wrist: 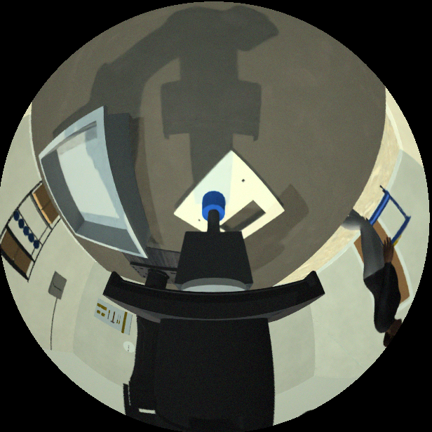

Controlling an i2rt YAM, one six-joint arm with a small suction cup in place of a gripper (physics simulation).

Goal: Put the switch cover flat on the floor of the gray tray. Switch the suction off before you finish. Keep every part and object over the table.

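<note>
The switch cover [245, 182] is a flat cream plate with a rectangular opening and small holes. It lies flat on the brown table top [310, 125], turned like a diamond. My gripper, a blue suction cup [214, 202], is down on the left part of the cover, beside the opening, and appears to touch it with suction on. The cup's contact face is hidden from this view. The gray tray [120, 160] stands to the left of the cover, apart from it, with raised walls and a pale floor. No part shows inside it.
A dark plate at the arm's base [162, 257] is near the tray's lower corner. The table's edge curves along the right side. Beyond it are a person [382, 290], a blue frame [381, 207] and, at the far left, a shelf rack.
</note>
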